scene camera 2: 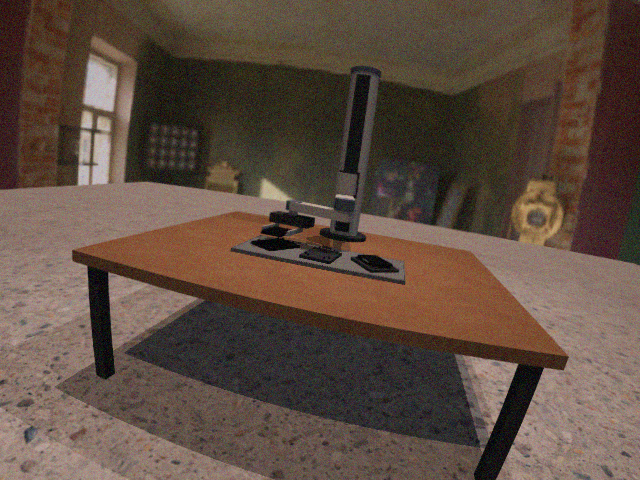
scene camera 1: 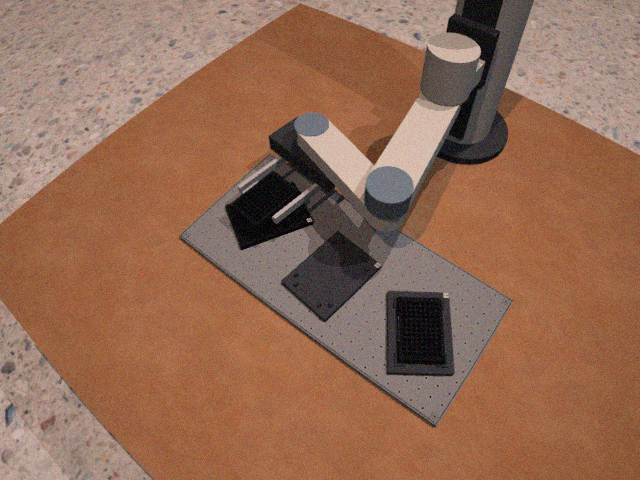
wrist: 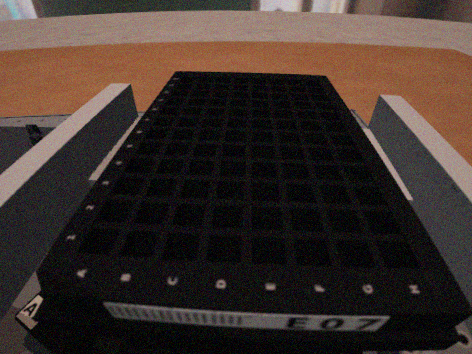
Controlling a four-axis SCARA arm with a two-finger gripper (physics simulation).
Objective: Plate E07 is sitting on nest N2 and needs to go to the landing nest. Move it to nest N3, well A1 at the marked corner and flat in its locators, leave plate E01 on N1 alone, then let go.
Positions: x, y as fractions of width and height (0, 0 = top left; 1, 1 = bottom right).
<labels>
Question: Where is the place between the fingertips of my gripper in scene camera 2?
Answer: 0.43, 0.48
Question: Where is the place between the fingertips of my gripper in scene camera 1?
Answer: At 0.40, 0.43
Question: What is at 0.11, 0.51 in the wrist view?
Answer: My gripper.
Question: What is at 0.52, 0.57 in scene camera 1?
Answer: A dark nest.
</labels>
